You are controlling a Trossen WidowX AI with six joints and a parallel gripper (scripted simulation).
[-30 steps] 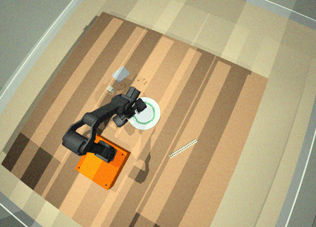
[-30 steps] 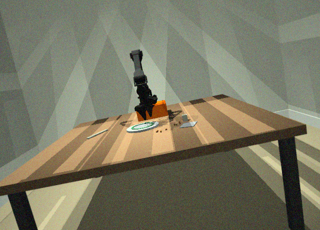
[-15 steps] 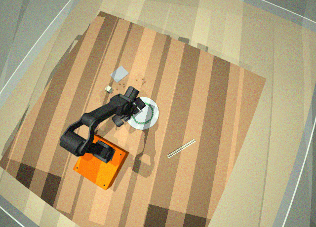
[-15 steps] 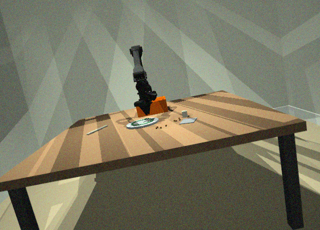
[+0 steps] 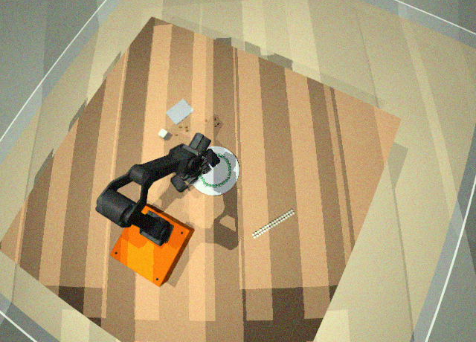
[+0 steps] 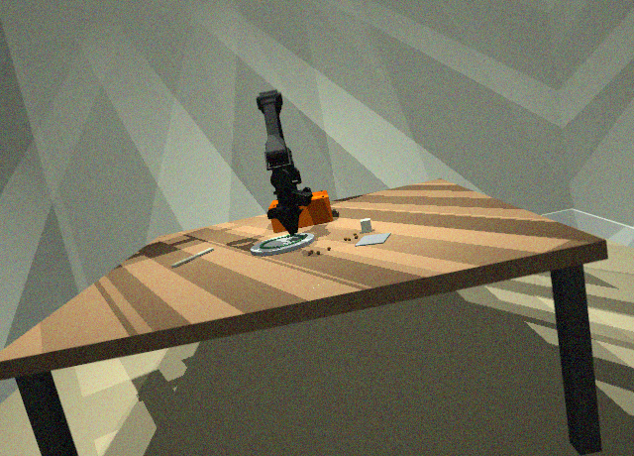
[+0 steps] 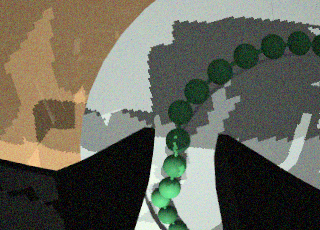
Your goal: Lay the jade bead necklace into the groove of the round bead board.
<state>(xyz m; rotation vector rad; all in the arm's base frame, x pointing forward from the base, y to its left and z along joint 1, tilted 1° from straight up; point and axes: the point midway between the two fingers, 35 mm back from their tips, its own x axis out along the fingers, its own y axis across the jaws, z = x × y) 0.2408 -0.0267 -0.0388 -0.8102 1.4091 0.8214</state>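
Right now the round bead board is 4 cm to the right of my gripper tip, 4 cm ahead of it and 1 cm below it. Also, from my gripper tip: grey flat plate (23 cm ahead, 20 cm to the left, 2 cm below); then small white cube (21 cm to the left, 10 cm ahead).
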